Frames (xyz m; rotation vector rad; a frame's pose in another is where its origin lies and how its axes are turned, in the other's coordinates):
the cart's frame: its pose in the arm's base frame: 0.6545 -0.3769 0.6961 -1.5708 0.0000 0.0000
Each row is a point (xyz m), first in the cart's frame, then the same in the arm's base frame.
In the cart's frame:
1: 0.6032 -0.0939 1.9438
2: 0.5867 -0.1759 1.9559
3: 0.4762 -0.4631 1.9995
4: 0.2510 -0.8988 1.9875
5: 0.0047 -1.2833 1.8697
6: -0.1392 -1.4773 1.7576
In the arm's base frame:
1: 1.2577 1.5669 0.7900
2: 1.2412 1.5790 0.8720
3: 1.1307 1.6226 1.1592
4: 0.9055 1.6106 1.5949
5: 0.6592 1.4928 1.9794
6: 0.5153 1.3807 2.1734

